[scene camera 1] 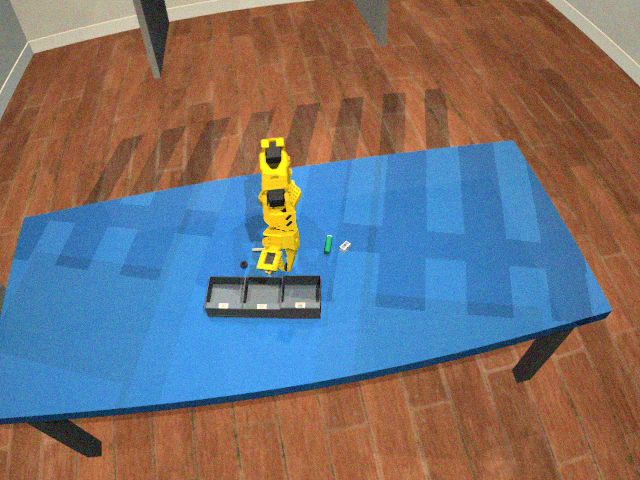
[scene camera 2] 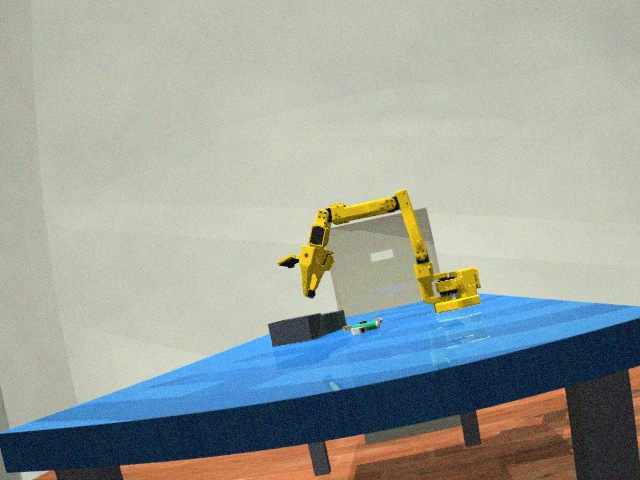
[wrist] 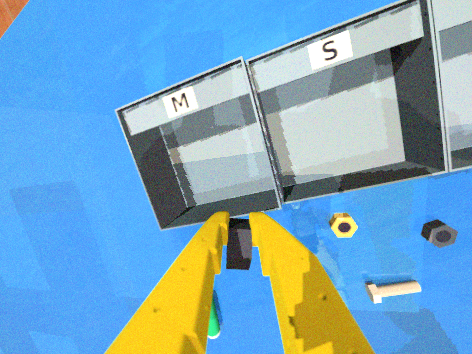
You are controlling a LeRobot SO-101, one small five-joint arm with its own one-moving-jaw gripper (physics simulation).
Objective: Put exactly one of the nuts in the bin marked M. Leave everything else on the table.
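Where they show: hand at its tool point: [scene camera 1: 287, 270] [scene camera 2: 306, 294] [wrist: 228, 223]; arm's base at its link origin: [scene camera 2: 448, 309].
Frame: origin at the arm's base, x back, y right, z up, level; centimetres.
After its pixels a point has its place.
Note:
My gripper [scene camera 1: 286, 268] @[x -27.2, y 1.3, z 9.0 cm] [scene camera 2: 310, 294] @[x -27.2, y 1.3, z 9.0 cm] [wrist: 239, 217] @[x -27.2, y 1.3, z 9.0 cm] points down, well above the table beside the bins. Its jaws press on both sides of a dark nut [wrist: 239, 250] @[x -26.4, y 1.5, z 9.6 cm], seen edge-on. In the wrist view the tips overlap the near rim of the bin marked M [scene camera 1: 299, 313] @[x -34.2, y 0.4, z 2.3 cm] [wrist: 220, 89] @[x -32.8, y 2.4, z 4.2 cm], the end compartment, at the right in scene camera 1. A yellow nut [wrist: 334, 225] @[x -21.1, y 5.0, z 0.8 cm] lies on the table near the S bin, mostly hidden by the arm in scene camera 1. A black nut [scene camera 1: 243, 264] @[x -17.9, y 11.3, z 0.8 cm] [wrist: 429, 234] @[x -18.1, y 10.5, z 0.8 cm] lies farther along. The visible floor of bin M shows no object.
The S bin [scene camera 1: 262, 313] @[x -32.6, y 8.3, z 2.1 cm] [wrist: 375, 42] @[x -31.0, y 10.2, z 3.5 cm] adjoins M, with a third compartment beyond. A pale bolt [scene camera 1: 256, 249] @[x -14.1, y 7.8, z 0.8 cm] [wrist: 399, 289] @[x -14.3, y 7.4, z 0.8 cm], a green cylinder [scene camera 1: 328, 244] @[x -16.6, y -9.3, z 1.4 cm] [scene camera 2: 366, 326] @[x -16.1, y -10.1, z 0.8 cm] [wrist: 214, 322] @[x -15.4, y -9.0, z 1.2 cm] and a small white block [scene camera 1: 345, 245] @[x -17.5, y -13.2, z 1.1 cm] [scene camera 2: 356, 331] @[x -17.8, y -13.9, z 0.5 cm] lie on the blue table [scene camera 1: 413, 335] @[x -43.4, y -22.7, z 0.0 cm] [scene camera 2: 289, 372] @[x -23.2, y -54.4, z 0.0 cm].

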